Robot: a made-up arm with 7 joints.
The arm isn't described. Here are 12 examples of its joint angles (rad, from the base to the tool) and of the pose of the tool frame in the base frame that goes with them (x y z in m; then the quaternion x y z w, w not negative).
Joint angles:
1: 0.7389 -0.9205 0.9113 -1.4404 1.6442 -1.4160 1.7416
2: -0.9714 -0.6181 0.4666 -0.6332 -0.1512 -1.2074 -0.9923
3: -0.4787 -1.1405 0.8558 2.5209 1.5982 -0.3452 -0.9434
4: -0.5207 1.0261 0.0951 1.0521 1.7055 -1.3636 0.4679
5: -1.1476 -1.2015 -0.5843 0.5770 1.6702 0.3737 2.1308
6: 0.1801 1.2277 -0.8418 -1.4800 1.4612 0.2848 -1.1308
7: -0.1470 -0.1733 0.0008 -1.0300 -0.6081 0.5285 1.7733
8: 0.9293 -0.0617 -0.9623 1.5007 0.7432 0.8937 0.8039
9: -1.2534 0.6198 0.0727 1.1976 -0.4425 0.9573 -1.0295
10: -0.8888 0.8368 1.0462 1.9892 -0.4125 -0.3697 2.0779
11: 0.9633 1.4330 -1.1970 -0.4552 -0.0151 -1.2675 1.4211
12: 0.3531 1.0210 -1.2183 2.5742 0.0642 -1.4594 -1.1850
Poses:
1: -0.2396 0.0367 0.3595 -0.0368 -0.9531 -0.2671 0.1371
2: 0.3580 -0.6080 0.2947 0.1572 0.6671 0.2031 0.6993
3: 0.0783 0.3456 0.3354 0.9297 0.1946 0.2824 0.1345
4: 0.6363 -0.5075 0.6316 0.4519 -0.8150 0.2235 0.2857
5: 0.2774 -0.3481 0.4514 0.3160 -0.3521 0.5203 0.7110
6: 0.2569 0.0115 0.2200 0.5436 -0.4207 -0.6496 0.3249
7: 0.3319 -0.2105 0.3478 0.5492 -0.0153 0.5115 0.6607
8: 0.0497 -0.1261 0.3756 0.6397 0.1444 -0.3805 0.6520
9: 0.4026 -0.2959 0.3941 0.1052 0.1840 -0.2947 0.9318
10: 0.4317 0.0771 0.4084 -0.0914 -0.4670 -0.6119 0.6318
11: 0.4302 -0.1761 0.6843 0.5210 -0.2218 -0.1333 0.8134
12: -0.2048 -0.1907 0.6000 0.6047 0.4620 -0.3703 0.5326
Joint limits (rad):
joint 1: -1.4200..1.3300
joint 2: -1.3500..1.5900
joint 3: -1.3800..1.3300
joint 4: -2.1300..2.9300
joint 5: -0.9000..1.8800
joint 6: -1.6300..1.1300
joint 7: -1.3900..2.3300
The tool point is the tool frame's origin. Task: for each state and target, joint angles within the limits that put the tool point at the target. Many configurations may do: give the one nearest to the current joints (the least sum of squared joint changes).
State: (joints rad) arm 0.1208 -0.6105 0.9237 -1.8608 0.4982 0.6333 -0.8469
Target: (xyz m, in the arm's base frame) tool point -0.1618 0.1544 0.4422
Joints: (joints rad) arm 0.0932 -0.7556 1.0786 -1.6885 0.6568 0.4395 -0.9383
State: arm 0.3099 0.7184 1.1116 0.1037 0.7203 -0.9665 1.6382
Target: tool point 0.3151 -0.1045 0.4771
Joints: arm -0.0598 1.2395 0.9932 0.1538 1.0729 -0.5333 1.7457
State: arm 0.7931 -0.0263 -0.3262 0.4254 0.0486 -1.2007 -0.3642
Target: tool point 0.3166 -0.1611 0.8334
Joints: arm 1.0075 -0.4116 0.0034 0.8014 -0.0237 -1.0034 -0.3279
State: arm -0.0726 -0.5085 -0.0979 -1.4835 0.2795 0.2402 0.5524
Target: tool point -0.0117 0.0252 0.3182
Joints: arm 0.3302 -0.0045 0.0440 -0.9434 0.7779 -0.0592 0.4125
